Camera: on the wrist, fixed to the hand. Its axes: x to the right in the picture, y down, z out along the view.
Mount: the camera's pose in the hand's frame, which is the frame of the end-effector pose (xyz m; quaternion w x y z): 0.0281 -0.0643 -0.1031 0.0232 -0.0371 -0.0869 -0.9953
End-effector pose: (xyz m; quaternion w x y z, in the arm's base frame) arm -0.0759 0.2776 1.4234 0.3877 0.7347 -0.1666 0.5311
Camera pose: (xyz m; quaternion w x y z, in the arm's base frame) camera -0.0901 0.4007 1.4376 0.5504 0.2146 0.6740 -0.4436
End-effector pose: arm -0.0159 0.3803 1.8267 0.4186 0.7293 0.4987 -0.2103
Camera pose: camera -0.0738 0.4901 1.8384 0.1292 0.5132 -0.7088 0.4664
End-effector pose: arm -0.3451 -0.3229 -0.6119 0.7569 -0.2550 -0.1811 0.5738
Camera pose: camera -0.2290 -0.3279 -0.6572 0.5634 0.1961 -0.3451 -0.7246
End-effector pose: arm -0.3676 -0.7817 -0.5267 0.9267 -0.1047 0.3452 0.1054
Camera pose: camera -0.3933 -0.8672 -0.6138 0.1525 -0.3712 -0.1806 -0.8980
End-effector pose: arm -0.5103 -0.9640 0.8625 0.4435 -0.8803 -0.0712 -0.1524
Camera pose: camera -0.5217 -1.0087 0.9784 0.1802 -0.0207 0.9107 0.3711
